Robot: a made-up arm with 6 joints. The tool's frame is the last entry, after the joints.
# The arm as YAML. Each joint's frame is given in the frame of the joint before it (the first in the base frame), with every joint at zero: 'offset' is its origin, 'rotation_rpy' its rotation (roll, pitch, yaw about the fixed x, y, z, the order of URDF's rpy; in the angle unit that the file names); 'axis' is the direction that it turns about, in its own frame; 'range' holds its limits. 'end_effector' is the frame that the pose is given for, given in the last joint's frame.
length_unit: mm
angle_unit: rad
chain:
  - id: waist
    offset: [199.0, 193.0, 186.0]
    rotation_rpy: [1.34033, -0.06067, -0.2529]
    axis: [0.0, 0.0, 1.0]
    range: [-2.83, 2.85]
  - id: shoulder
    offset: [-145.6, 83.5, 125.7]
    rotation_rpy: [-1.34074, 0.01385, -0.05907]
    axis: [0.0, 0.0, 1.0]
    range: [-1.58, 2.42]
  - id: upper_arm
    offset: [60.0, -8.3, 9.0]
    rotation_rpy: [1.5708, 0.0, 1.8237]
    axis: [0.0, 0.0, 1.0]
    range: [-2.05, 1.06]
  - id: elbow
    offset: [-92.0, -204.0, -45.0]
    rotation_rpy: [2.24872, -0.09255, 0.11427]
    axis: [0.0, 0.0, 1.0]
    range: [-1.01, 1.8]
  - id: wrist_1
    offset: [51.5, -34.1, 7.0]
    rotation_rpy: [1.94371, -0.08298, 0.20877]
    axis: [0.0, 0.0, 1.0]
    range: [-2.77, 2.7]
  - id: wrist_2
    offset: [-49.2, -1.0, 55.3]
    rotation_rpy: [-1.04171, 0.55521, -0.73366]
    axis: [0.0, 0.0, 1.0]
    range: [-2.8, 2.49]
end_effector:
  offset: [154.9, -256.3, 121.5]
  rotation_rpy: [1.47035, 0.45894, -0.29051]
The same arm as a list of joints. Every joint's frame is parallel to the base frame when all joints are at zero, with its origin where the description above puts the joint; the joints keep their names.
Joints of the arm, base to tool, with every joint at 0 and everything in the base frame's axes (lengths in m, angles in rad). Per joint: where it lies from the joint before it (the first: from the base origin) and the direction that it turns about. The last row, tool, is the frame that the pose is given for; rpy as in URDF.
waist: axis -0.257007 -0.939127 0.228007 xyz 0.199 0.193 0.186
shoulder: axis 0 0 1 xyz -0.173 -0.062 0.101
upper_arm: axis 1 0 0 xyz 0.056 -0.023 0.009
elbow: axis -0.624491 0.146398 -0.767189 xyz -0.045 -0.092 -0.204
wrist_1: axis -0.454402 0.167001 0.875003 xyz -0.0261 0.052 0.022
wrist_2: axis -0.443001 0.892002 0.0899 xyz -0.034 -0.0389 0.053
tool: xyz 0.145 0.186 0.221 rpy 0 0 0
Joint limits (rad, base to tool): -2.83..2.85 -1.58..2.42 -2.05..1.06 -1.01..1.8 -2.77..2.7 -2.8..2.49

